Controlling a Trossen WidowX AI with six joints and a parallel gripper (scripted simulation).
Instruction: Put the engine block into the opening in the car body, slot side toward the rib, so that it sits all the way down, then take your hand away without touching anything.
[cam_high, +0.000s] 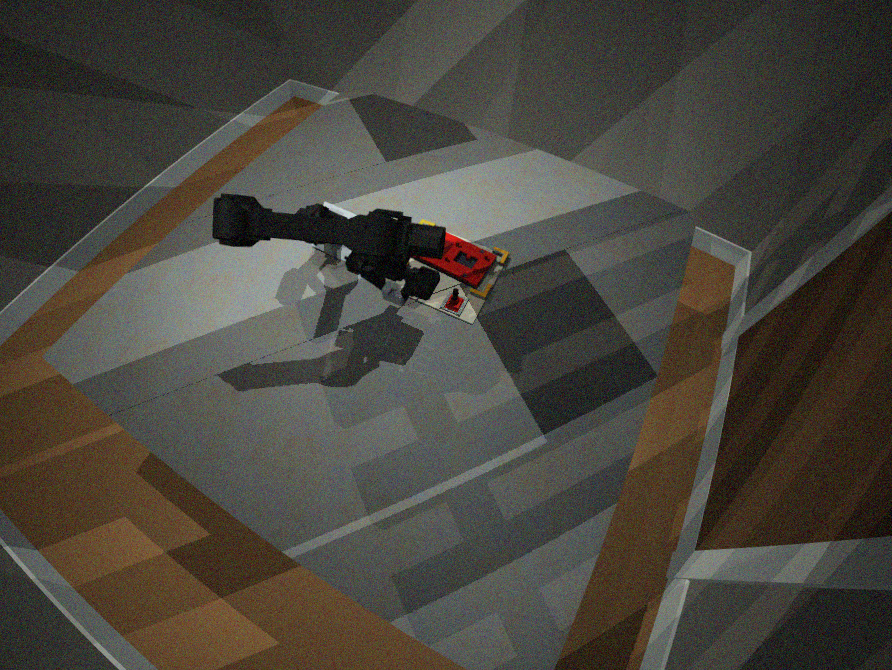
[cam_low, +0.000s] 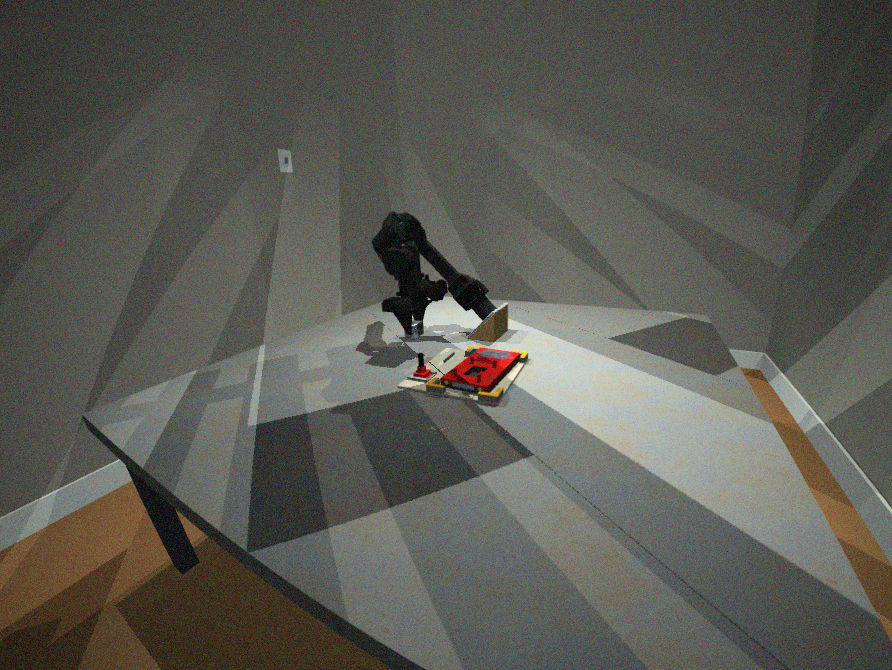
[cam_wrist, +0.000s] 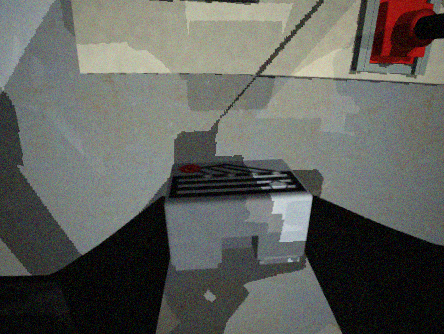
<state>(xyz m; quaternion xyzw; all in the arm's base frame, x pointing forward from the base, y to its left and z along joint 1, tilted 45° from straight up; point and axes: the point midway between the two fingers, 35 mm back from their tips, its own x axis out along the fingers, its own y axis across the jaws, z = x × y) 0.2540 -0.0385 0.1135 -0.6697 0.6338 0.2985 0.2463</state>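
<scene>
Right now the black upright post is 110 mm ahead of my gripper tip, 80 mm to the left of it and 40 mm below it. Also, from my gripper tip: engine block: 10 mm above; then beige board: 180 mm to the left, 60 mm below, 40 mm ahead.
</scene>
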